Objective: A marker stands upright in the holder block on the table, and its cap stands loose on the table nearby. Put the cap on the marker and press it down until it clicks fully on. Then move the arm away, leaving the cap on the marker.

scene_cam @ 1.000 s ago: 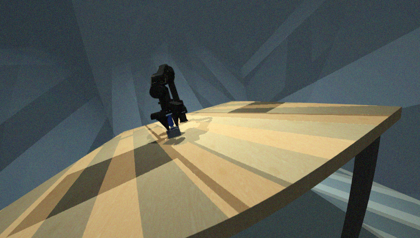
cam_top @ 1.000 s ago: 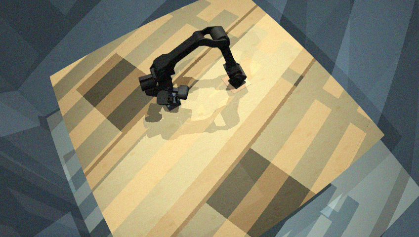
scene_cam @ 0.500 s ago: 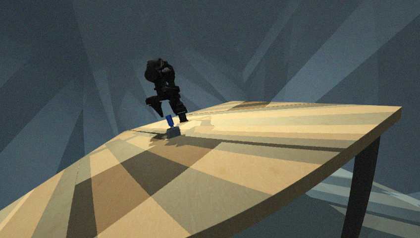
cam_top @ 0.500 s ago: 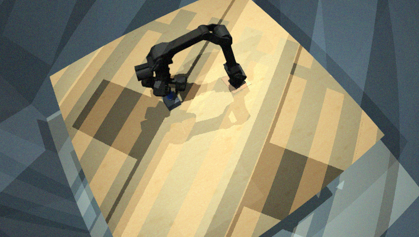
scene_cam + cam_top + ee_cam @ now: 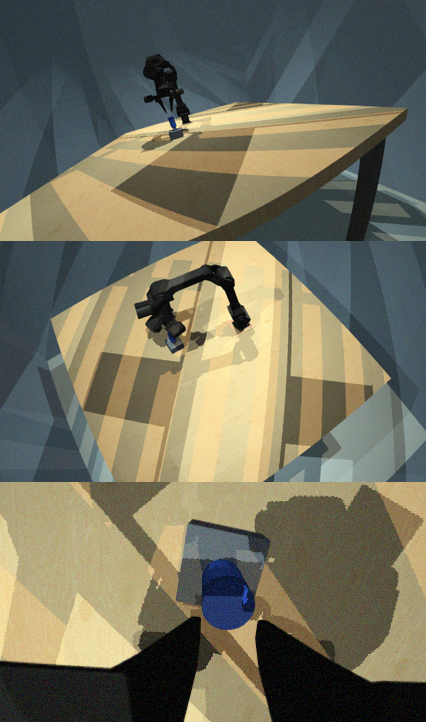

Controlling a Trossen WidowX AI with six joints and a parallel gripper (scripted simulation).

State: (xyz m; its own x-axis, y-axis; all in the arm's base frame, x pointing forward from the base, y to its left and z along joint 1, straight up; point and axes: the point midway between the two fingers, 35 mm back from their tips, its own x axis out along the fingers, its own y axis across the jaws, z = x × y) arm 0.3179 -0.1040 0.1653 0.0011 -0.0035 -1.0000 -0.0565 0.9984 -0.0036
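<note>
Now: gripper tip 50 mm above the blue cap. Also, from my gripper tip: holder block 110 mm below.
</note>
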